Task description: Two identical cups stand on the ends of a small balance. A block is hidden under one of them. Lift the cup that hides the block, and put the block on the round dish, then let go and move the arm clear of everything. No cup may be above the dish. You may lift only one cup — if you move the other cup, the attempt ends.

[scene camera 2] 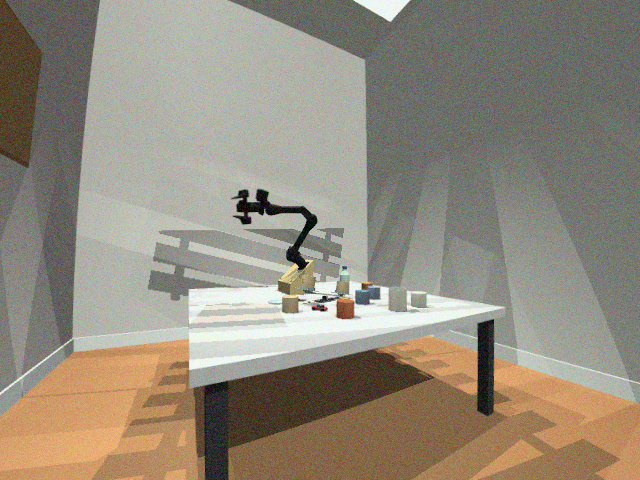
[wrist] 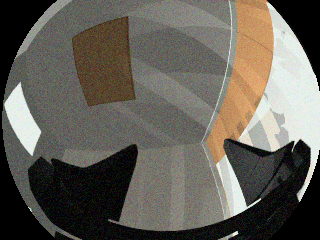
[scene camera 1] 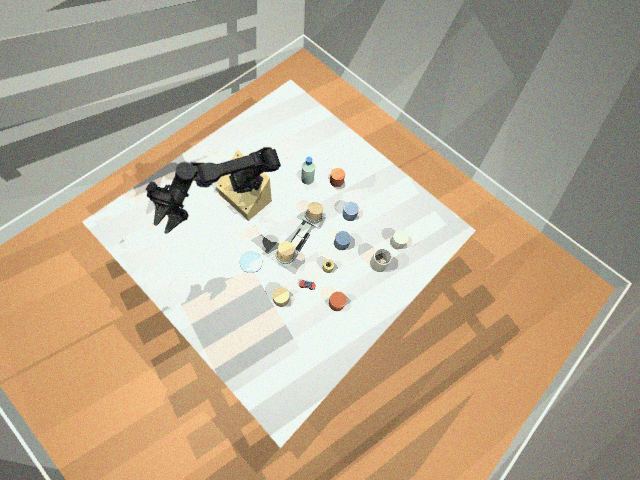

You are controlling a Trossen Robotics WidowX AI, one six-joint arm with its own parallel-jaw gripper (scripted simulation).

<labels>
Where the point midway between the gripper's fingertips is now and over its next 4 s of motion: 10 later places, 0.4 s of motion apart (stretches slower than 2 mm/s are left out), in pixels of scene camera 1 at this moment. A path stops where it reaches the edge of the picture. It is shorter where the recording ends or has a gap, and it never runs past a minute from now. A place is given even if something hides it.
The gripper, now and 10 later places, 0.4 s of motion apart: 160, 229; 161, 232; 166, 239; 176, 246; 193, 253; 208, 255; 227, 255; 243, 251; 258, 244; 268, 234; 276, 225
</labels>
